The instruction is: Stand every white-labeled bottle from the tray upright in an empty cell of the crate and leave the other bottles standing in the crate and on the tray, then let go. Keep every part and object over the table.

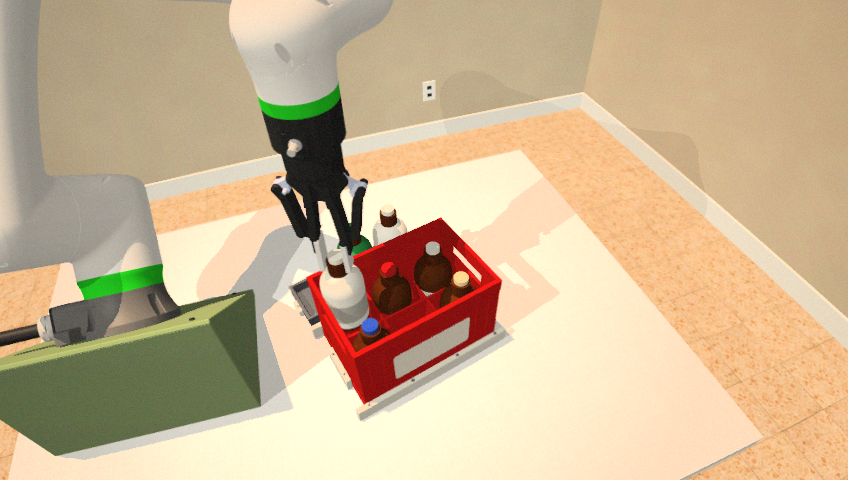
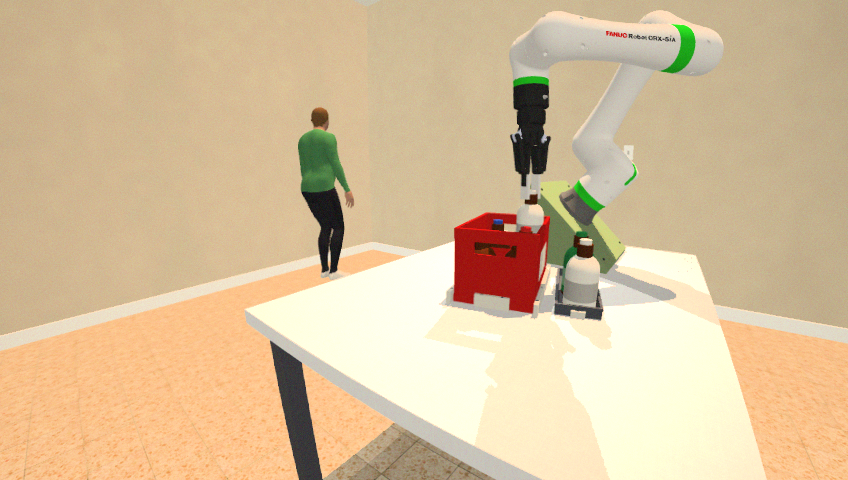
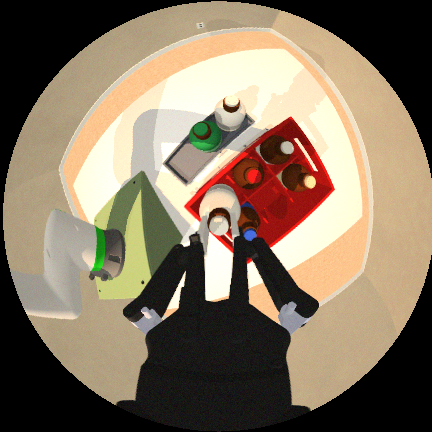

In view: the gripper (image 1: 337,265), a white bottle (image 2: 582,275) and a white bottle (image 1: 345,293).
The gripper is seen too in image 2 (image 2: 530,198) and in image 3 (image 3: 218,221).
